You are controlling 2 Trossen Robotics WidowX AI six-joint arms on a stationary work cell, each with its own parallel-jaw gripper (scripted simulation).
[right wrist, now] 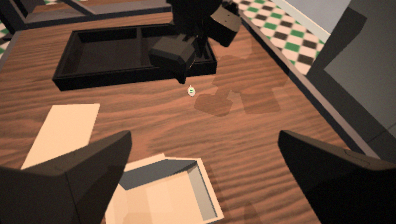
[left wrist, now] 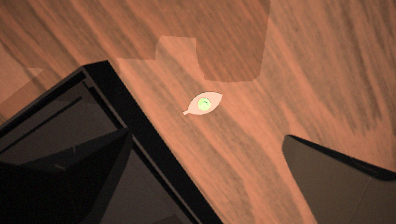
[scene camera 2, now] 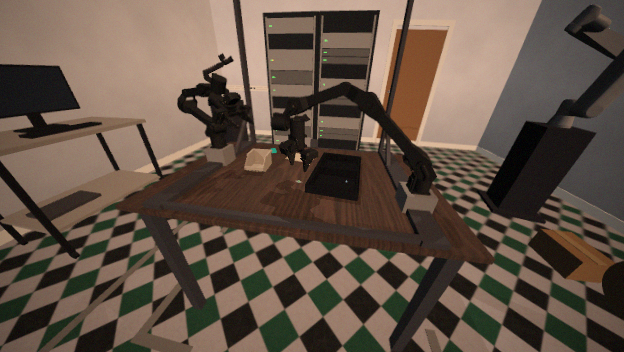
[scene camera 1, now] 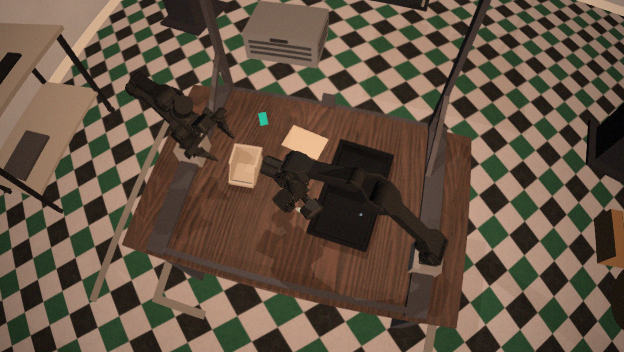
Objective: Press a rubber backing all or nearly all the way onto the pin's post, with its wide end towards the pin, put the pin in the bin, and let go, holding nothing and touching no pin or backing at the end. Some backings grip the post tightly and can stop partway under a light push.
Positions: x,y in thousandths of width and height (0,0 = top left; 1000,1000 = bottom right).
Note:
In view: the left gripper (scene camera 1: 480,575), the right gripper (scene camera 2: 395,357), a cream bin (scene camera 1: 393,459), a black tray (scene camera 1: 547,592) and a cream card (scene camera 1: 478,396).
The black tray shows as well in the right wrist view (right wrist: 221,234), in the left wrist view (left wrist: 176,538) and in scene camera 2 (scene camera 2: 526,507). The cream card is seen too in the right wrist view (right wrist: 170,569). The left gripper shows as well in the right wrist view (right wrist: 484,310), in the left wrist view (left wrist: 529,623) and in scene camera 2 (scene camera 2: 478,479). The left wrist view misses the cream bin: it is out of frame. The left wrist view misses the cream card: it is out of frame.

